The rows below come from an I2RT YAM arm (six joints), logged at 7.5 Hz.
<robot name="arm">
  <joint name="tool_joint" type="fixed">
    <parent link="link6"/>
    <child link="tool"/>
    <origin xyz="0 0 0" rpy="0 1.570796 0"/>
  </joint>
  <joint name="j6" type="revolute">
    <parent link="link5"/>
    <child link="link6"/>
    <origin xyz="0.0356 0 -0.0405"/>
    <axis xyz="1 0 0"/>
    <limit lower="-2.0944" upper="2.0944"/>
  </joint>
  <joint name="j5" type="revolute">
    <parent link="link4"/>
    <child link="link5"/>
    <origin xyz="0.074 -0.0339 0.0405"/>
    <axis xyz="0 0 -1"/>
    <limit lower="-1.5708" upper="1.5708"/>
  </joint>
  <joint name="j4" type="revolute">
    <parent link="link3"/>
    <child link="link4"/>
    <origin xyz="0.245 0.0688 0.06"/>
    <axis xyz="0 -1 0"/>
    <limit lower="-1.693" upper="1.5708"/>
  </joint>
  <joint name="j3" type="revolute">
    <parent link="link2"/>
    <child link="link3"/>
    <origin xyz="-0.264 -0.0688 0"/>
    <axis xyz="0 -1 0"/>
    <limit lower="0" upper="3.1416"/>
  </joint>
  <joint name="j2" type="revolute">
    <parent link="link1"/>
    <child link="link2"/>
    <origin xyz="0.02 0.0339 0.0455"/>
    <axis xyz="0 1 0"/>
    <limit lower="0" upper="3.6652"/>
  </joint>
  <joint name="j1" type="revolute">
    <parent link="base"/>
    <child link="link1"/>
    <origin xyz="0 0 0.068"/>
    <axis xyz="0 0 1"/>
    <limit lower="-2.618" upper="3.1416"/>
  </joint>
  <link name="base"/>
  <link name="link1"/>
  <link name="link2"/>
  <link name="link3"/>
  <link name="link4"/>
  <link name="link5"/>
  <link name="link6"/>
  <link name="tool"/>
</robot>
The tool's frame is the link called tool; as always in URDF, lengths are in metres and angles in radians.
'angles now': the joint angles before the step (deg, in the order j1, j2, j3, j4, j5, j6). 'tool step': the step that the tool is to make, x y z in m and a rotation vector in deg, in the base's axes. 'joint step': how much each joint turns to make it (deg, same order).
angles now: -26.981, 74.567, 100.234, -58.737, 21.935, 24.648
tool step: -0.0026, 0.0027, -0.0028, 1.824, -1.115, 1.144
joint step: -0.002, -0.985, -1.239, -0.020, -2.126, 1.237
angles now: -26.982, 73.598, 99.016, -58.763, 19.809, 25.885
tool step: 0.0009, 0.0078, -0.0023, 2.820, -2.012, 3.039
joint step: 1.363, -0.881, -1.071, 0.110, -3.282, 2.034
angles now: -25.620, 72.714, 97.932, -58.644, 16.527, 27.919
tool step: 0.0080, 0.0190, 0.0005, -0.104, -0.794, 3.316
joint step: 5.445, -0.239, -0.208, 0.320, 1.664, 1.410
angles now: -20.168, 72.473, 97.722, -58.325, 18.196, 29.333
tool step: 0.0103, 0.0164, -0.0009, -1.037, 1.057, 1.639
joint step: 5.241, 1.038, 0.707, -0.694, 3.723, 0.961
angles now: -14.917, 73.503, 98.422, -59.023, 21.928, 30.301
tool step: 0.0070, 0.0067, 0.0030, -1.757, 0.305, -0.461
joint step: 2.491, 1.331, 1.559, -0.189, 3.442, 0.197
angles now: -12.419, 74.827, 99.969, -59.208, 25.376, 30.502
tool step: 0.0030, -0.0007, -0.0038, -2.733, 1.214, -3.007
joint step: 0.604, 0.248, -0.975, 0.811, 4.632, -0.435
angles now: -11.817, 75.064, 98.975, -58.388, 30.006, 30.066
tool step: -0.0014, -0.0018, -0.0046, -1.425, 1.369, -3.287
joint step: -0.033, -0.200, -1.062, -0.499, 3.625, 0.593
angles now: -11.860, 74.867, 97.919, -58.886, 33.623, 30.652
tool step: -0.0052, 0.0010, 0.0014, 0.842, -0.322, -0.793
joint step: -0.008, -0.523, 0.322, -1.490, 0.108, 1.420
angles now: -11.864, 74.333, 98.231, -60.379, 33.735, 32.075
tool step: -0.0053, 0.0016, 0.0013, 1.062, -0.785, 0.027
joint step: 0.027, -0.811, -0.060, -0.836, -0.715, 1.155
